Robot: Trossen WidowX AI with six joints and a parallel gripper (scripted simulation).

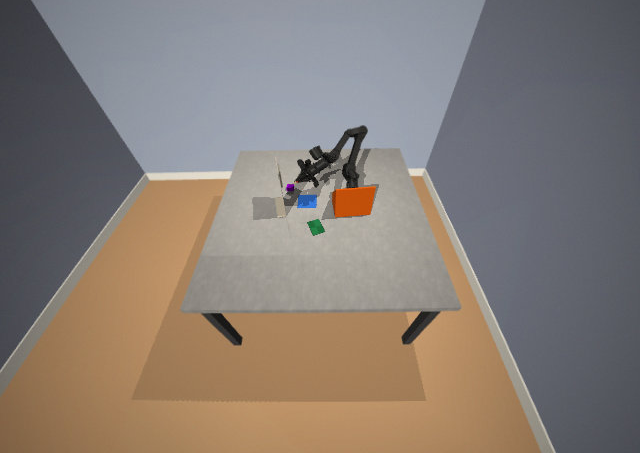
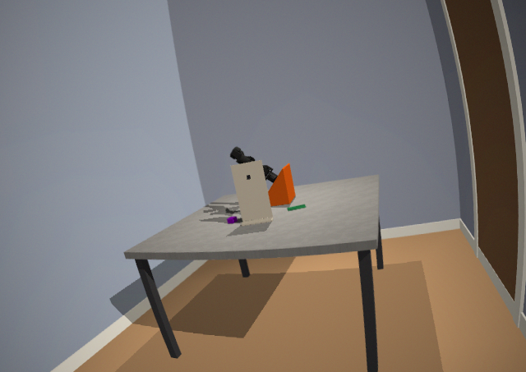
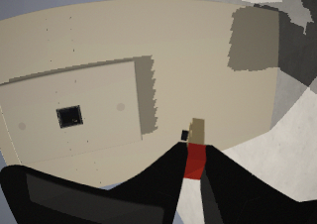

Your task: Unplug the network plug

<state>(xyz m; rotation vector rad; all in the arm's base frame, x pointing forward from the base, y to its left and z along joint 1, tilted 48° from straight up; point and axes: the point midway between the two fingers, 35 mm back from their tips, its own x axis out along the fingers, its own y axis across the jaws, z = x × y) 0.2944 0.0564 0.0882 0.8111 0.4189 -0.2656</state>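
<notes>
Now: the blue marked square 50 mm behind my gripper tip, 30 mm to the right of it and 190 mm below it. Also, from my gripper tip: beige panel 100 mm ahead, 20 mm to the left, 40 mm below.
</notes>
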